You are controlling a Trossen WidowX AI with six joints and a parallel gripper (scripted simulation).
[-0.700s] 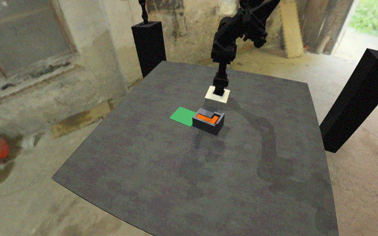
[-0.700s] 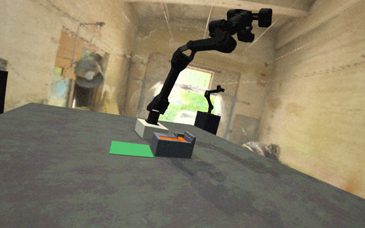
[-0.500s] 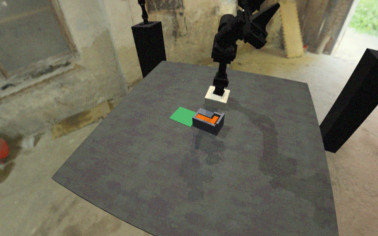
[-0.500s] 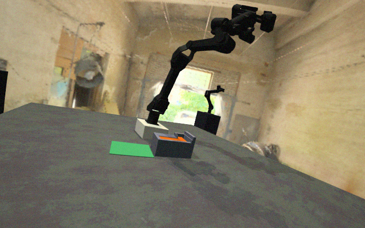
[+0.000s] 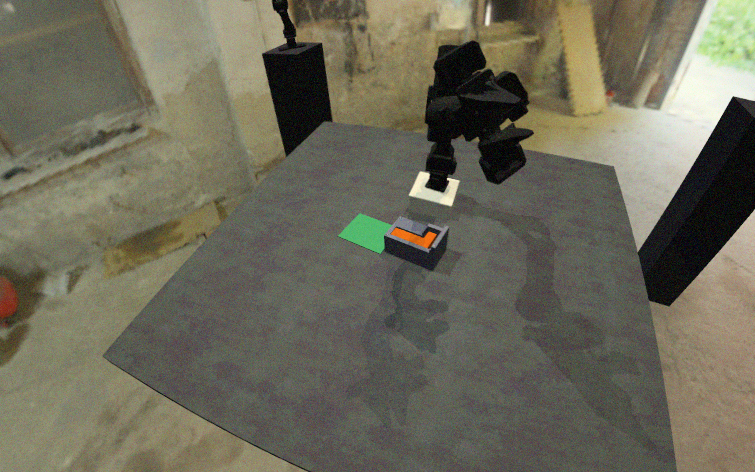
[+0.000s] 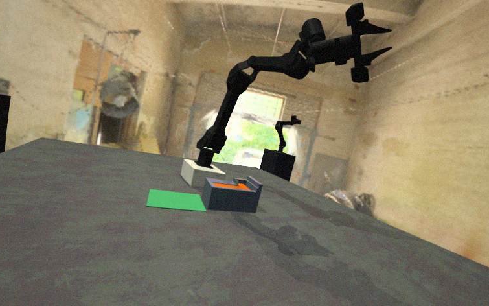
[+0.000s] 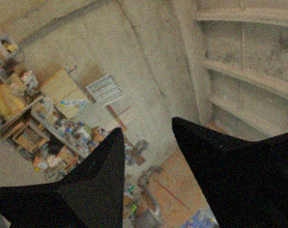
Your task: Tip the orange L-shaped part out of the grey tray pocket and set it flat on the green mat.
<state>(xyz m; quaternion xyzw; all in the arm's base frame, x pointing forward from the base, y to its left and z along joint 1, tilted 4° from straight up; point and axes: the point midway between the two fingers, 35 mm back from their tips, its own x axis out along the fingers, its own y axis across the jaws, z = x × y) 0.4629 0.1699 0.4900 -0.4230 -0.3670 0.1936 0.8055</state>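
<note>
My gripper tip is now 50 cm above the orange L-shaped part, 25 cm past it and 20 cm to the left of it. From my gripper tip the other things lie so: green mat: 56 cm below, 36 cm to the right, 27 cm behind.
</note>
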